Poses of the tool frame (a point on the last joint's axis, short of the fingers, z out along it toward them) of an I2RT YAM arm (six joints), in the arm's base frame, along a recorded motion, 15 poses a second.
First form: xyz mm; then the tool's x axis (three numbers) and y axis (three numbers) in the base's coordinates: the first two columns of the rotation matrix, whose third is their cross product.
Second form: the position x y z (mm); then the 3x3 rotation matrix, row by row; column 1 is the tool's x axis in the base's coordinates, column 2 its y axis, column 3 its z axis. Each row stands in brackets. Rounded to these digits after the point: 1 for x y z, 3 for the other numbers.
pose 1, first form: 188.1, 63.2, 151.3, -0.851, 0.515, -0.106, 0.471, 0.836, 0.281
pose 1, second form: [188.1, 63.2, 151.3], [[-0.851, 0.471, 0.233], [0.515, 0.836, 0.189], [-0.106, 0.281, -0.954]]
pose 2, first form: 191.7, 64.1, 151.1, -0.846, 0.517, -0.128, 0.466, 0.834, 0.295
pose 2, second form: [191.7, 64.1, 151.1], [[-0.846, 0.466, 0.259], [0.517, 0.834, 0.190], [-0.128, 0.295, -0.946]]
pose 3, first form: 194.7, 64.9, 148.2, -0.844, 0.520, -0.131, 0.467, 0.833, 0.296
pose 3, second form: [194.7, 64.9, 148.2], [[-0.844, 0.467, 0.263], [0.520, 0.833, 0.189], [-0.131, 0.296, -0.946]]
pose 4, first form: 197.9, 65.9, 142.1, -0.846, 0.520, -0.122, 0.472, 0.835, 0.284
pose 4, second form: [197.9, 65.9, 142.1], [[-0.846, 0.472, 0.250], [0.520, 0.835, 0.183], [-0.122, 0.284, -0.952]]
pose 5, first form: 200.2, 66.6, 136.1, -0.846, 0.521, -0.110, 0.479, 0.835, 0.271
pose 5, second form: [200.2, 66.6, 136.1], [[-0.846, 0.479, 0.233], [0.521, 0.835, 0.177], [-0.110, 0.271, -0.956]]
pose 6, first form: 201.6, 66.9, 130.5, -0.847, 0.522, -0.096, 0.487, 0.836, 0.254
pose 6, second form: [201.6, 66.9, 130.5], [[-0.847, 0.487, 0.213], [0.522, 0.836, 0.168], [-0.096, 0.254, -0.962]]
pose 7, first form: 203.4, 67.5, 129.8, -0.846, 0.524, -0.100, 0.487, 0.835, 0.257
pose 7, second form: [203.4, 67.5, 129.8], [[-0.846, 0.487, 0.218], [0.524, 0.835, 0.169], [-0.100, 0.257, -0.962]]
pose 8, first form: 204.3, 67.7, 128.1, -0.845, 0.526, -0.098, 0.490, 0.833, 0.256
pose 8, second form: [204.3, 67.7, 128.1], [[-0.845, 0.490, 0.216], [0.526, 0.833, 0.168], [-0.098, 0.256, -0.962]]
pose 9, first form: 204.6, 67.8, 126.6, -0.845, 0.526, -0.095, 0.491, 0.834, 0.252
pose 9, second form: [204.6, 67.8, 126.6], [[-0.845, 0.491, 0.212], [0.526, 0.834, 0.166], [-0.095, 0.252, -0.963]]
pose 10, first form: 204.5, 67.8, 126.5, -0.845, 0.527, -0.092, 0.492, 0.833, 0.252
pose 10, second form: [204.5, 67.8, 126.5], [[-0.845, 0.492, 0.209], [0.527, 0.833, 0.168], [-0.092, 0.252, -0.963]]
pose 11, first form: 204.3, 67.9, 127.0, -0.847, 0.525, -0.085, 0.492, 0.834, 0.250
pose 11, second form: [204.3, 67.9, 127.0], [[-0.847, 0.492, 0.202], [0.525, 0.834, 0.170], [-0.085, 0.250, -0.965]]
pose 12, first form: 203.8, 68.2, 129.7, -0.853, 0.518, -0.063, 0.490, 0.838, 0.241
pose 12, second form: [203.8, 68.2, 129.7], [[-0.853, 0.490, 0.178], [0.518, 0.838, 0.175], [-0.063, 0.241, -0.969]]
